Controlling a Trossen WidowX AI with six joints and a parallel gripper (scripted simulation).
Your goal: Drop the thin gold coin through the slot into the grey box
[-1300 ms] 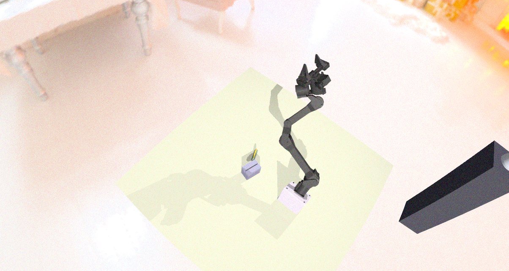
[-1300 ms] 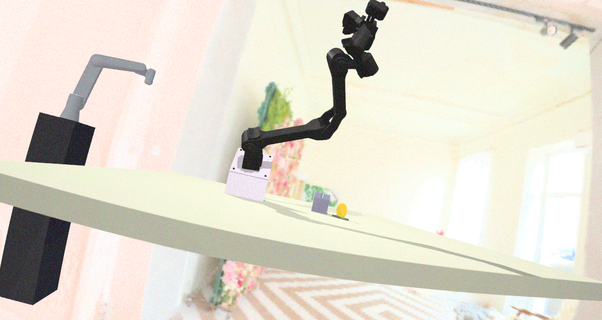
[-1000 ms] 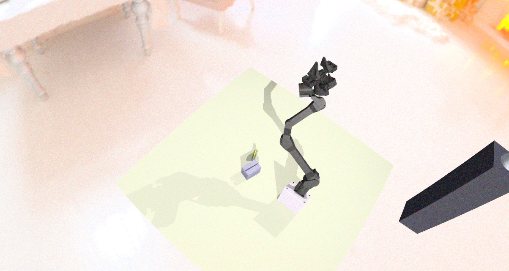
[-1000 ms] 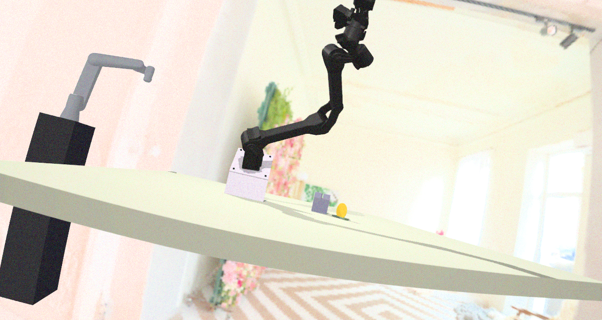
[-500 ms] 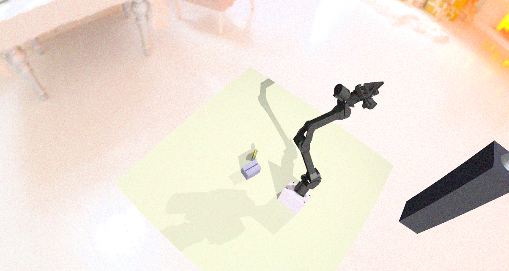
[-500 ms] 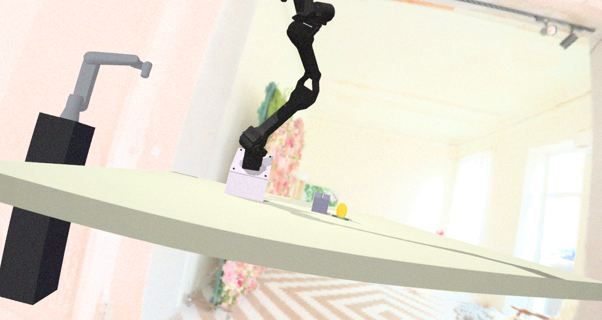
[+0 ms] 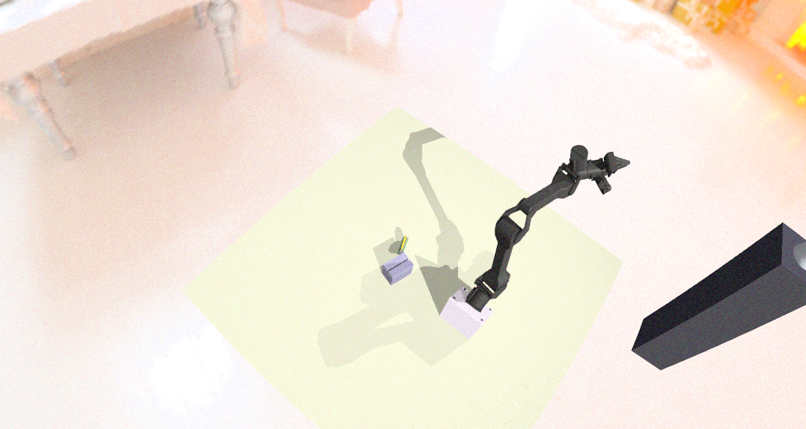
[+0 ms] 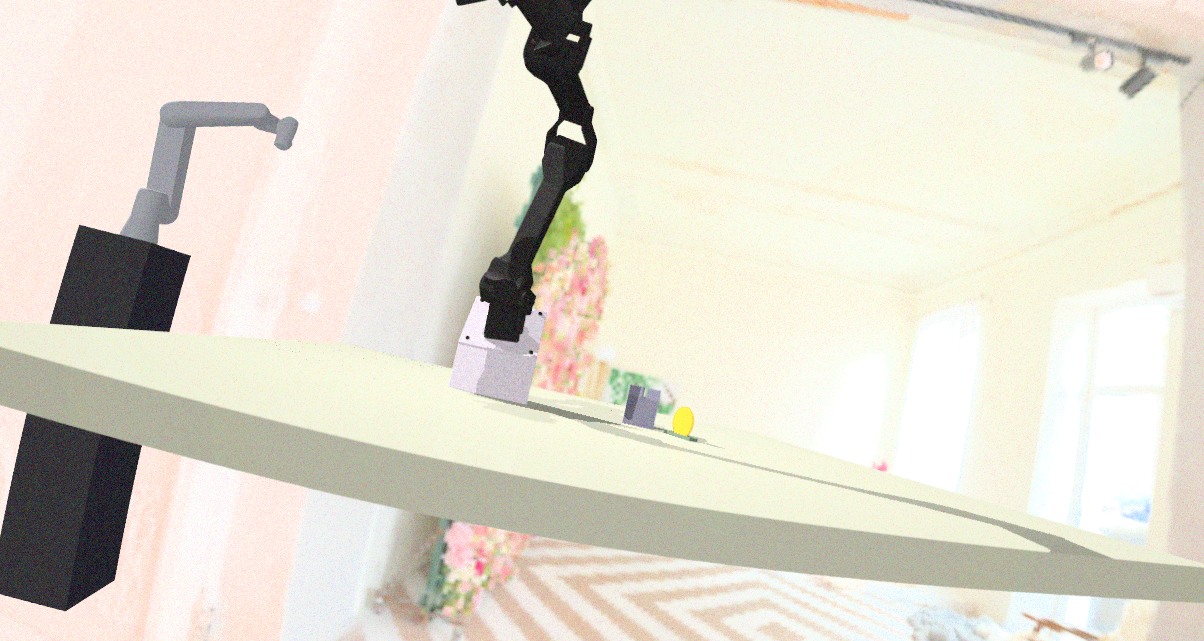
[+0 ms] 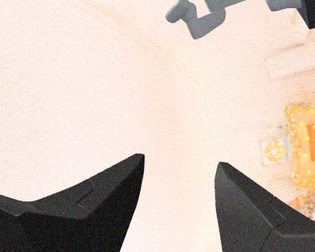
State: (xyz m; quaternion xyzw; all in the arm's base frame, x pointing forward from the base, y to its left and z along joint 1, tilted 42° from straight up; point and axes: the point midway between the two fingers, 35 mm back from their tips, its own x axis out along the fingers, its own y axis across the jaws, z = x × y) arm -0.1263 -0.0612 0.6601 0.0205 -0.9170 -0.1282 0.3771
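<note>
My gripper tip is 55 cm above the gold coin, 54 cm short of it and 42 cm to the right of it.
</note>
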